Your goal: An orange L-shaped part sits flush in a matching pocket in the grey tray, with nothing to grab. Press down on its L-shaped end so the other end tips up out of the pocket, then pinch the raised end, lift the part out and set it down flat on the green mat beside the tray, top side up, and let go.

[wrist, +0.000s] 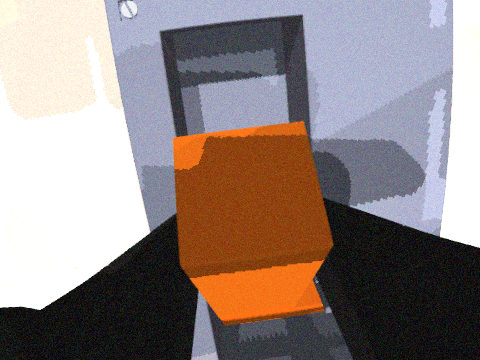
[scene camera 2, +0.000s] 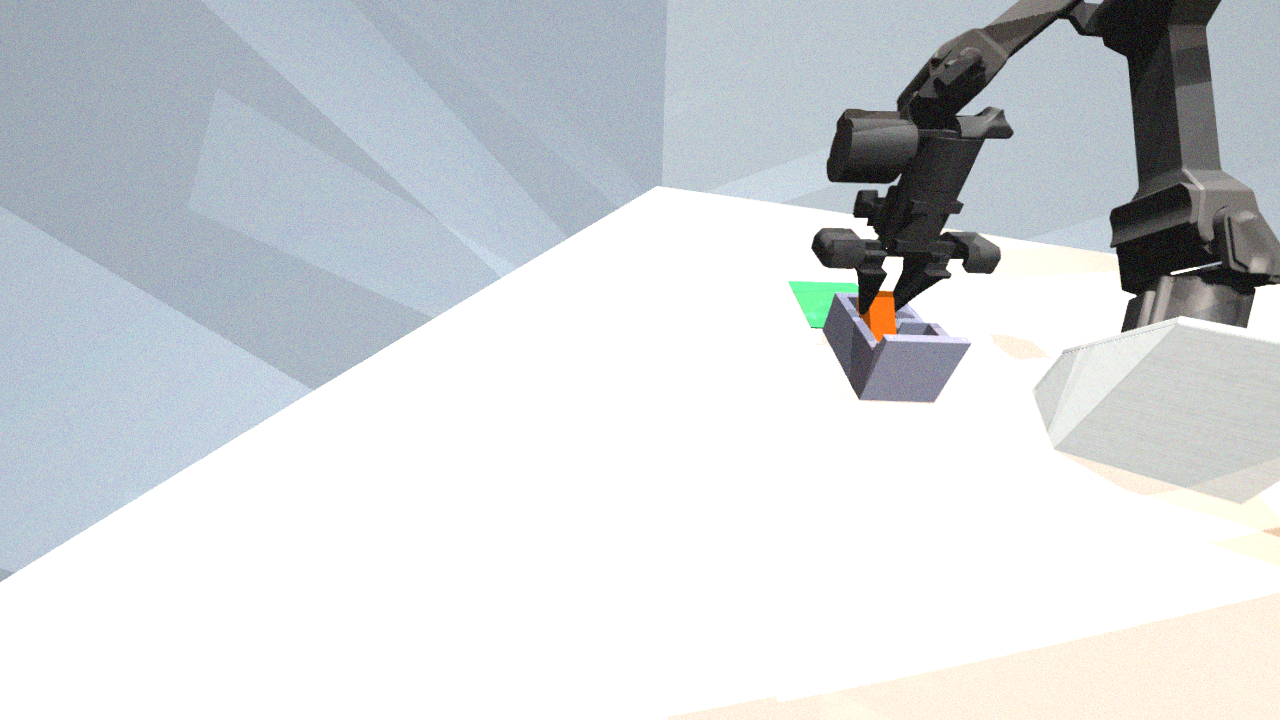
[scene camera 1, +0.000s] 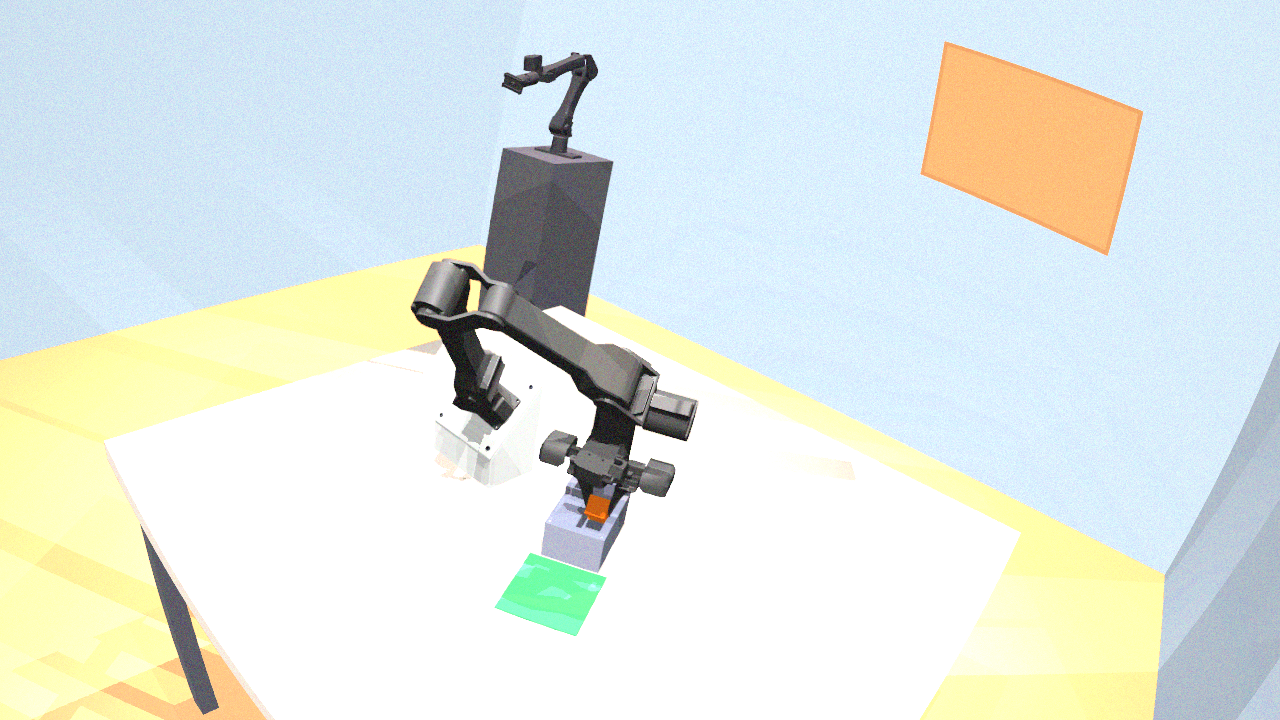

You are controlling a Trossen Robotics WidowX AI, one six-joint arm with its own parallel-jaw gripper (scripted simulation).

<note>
My gripper (scene camera 2: 874, 313) carries an orange L-shaped part (scene camera 2: 880, 318). Also in view: a green mat (scene camera 1: 544, 591).
The orange L-shaped part is seen too in the wrist view (wrist: 253, 231). My gripper is seen too in the wrist view (wrist: 248, 220) and in scene camera 1 (scene camera 1: 598, 510). The green mat is seen too in scene camera 2 (scene camera 2: 815, 297).
</note>
